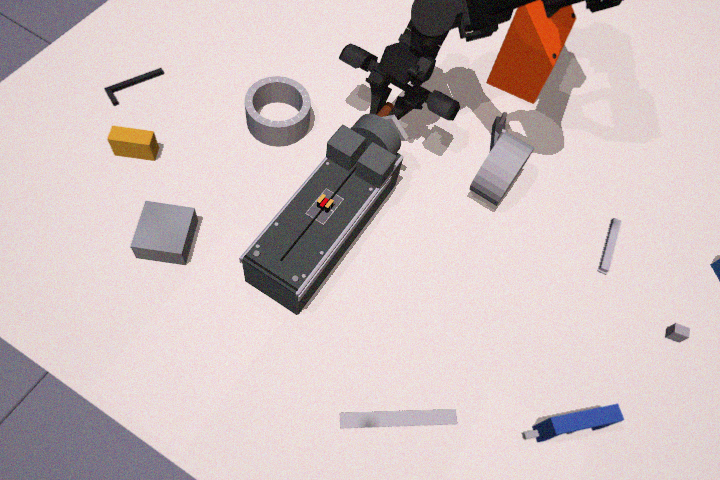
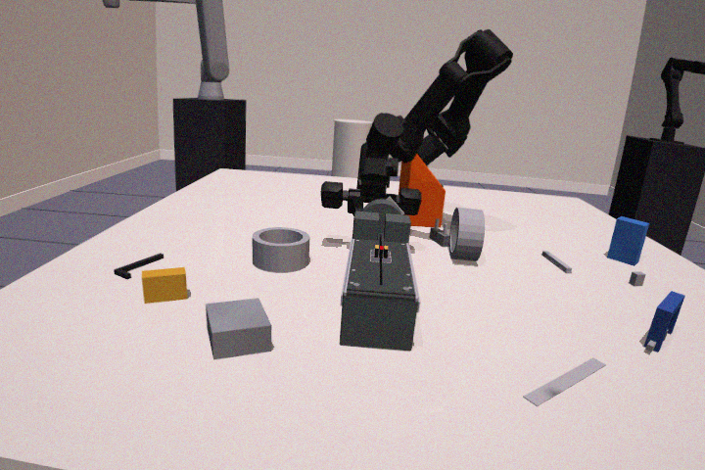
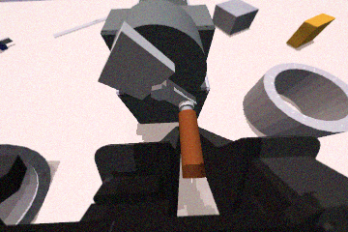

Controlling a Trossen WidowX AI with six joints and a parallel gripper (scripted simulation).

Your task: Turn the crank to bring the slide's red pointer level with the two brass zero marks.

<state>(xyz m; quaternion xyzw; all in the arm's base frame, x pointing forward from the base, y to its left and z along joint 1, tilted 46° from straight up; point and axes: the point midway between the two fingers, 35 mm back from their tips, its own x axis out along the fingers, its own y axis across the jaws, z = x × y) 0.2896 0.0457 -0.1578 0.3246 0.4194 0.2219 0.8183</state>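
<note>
Now: gripper tip 170 mm short of the red pointer, 40 mm to the right of it and 40 mm below it. From my gripper tip the other things lie so: grey cube 310 mm ahead, 120 mm to the right, 30 mm below; yellow block 260 mm to the right, 240 mm ahead, 20 mm below; crank handle 20 mm behind, 20 mm above.
</note>
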